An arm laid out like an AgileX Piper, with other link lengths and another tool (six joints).
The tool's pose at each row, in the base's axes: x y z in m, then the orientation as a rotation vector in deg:
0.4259 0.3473 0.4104 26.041 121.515 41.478
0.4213 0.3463 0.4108 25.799 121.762 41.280
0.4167 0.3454 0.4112 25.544 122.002 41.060
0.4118 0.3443 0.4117 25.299 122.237 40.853
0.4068 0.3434 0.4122 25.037 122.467 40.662
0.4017 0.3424 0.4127 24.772 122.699 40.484
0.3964 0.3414 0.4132 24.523 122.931 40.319
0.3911 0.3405 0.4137 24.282 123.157 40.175
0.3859 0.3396 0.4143 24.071 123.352 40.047
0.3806 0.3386 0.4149 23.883 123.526 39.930
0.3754 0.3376 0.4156 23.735 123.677 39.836
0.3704 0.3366 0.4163 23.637 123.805 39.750
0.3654 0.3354 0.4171 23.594 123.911 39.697
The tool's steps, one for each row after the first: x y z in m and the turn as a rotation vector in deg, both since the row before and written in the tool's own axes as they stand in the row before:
0.0019 -0.0008 -0.0042 0.126 0.182 -0.238
0.0020 -0.0007 -0.0042 0.132 0.171 -0.256
0.0020 -0.0009 -0.0045 0.126 0.170 -0.244
0.0022 -0.0007 -0.0045 0.108 0.173 -0.249
0.0022 -0.0008 -0.0046 0.100 0.180 -0.246
0.0024 -0.0008 -0.0048 0.097 0.184 -0.229
0.0025 -0.0007 -0.0048 0.085 0.185 -0.215
0.0023 -0.0007 -0.0047 0.074 0.159 -0.189
0.0024 -0.0007 -0.0048 0.068 0.141 -0.169
0.0023 -0.0007 -0.0048 0.060 0.124 -0.133
0.0022 -0.0007 -0.0046 0.064 0.100 -0.095
0.0020 -0.0008 -0.0047 0.054 0.085 -0.044

